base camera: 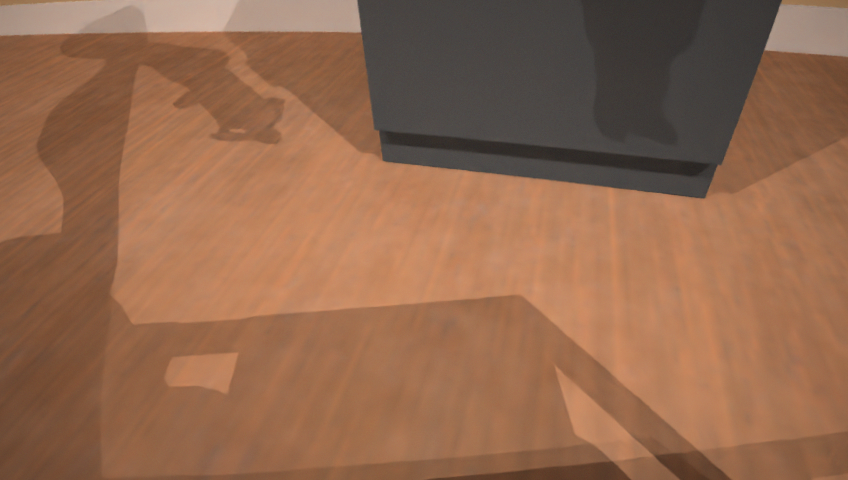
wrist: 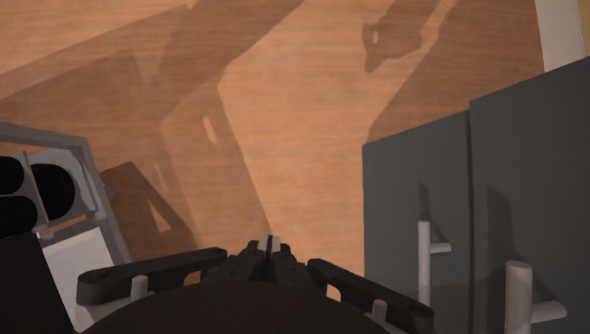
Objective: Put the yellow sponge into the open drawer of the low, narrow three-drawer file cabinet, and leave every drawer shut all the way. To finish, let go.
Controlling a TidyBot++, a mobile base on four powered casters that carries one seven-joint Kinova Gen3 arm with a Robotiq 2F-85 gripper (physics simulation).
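Places are measured from the arm's base along level axes (x ahead, y down, z left), in millimetres.
Pixels of known places: gripper, fingertip midpoint: (wrist: 268,248).
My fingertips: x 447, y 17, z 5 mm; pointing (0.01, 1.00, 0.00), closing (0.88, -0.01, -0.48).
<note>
Behind a point stands the place of what it marks.
The dark grey file cabinet (base camera: 535,77) {y 253, x 597, z -144 mm} (wrist: 530,150) {y -21, x 630, z 7 mm} stands against the wall in the base camera view and at the right in the wrist view. Two drawer fronts show in the wrist view, with a dark seam between them. Each has a grey bar handle, one nearer the middle (wrist: 424,270) {y 80, x 579, z -99 mm} and one at the lower right (wrist: 519,300) {y -41, x 570, z -61 mm}. I cannot tell from this view whether both fronts are flush. The yellow sponge does not show in either view. My gripper (wrist: 268,248) {y 16, x 447, z 5 mm} is shut and empty, in front of the drawer fronts and apart from the handles.
The robot's own base (wrist: 107,232) {y 287, x 142, z 63 mm}, with a grey frame and black round parts, is at the left of the wrist view. A white baseboard (base camera: 178,16) {y 355, x 1468, z 599 mm} (wrist: 562,35) {y 342, x 1310, z 123 mm} runs along the wall behind the cabinet. Shadows of the arm and base fall on the wood floor (base camera: 416,237) {y 396, x 513, z 0 mm}.
</note>
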